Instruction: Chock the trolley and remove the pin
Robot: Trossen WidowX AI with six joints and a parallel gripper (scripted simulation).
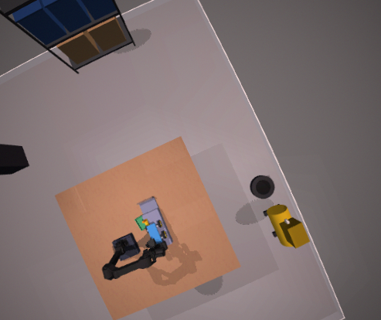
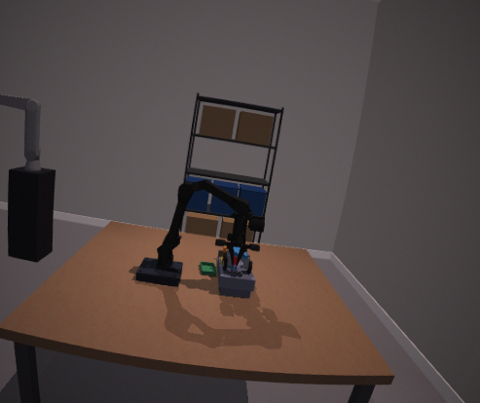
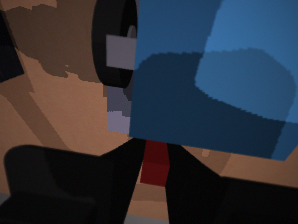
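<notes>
The green tray is 110 mm behind my gripper tip, 200 mm to the left of it and 140 mm below it. Also, from my gripper tip: blue trolley 20 mm ahead, 110 mm to the left, 20 mm below; then grey ramp 20 mm ahead, 120 mm to the left, 80 mm below; then red-headed stop pin right at my gripper tip.
</notes>
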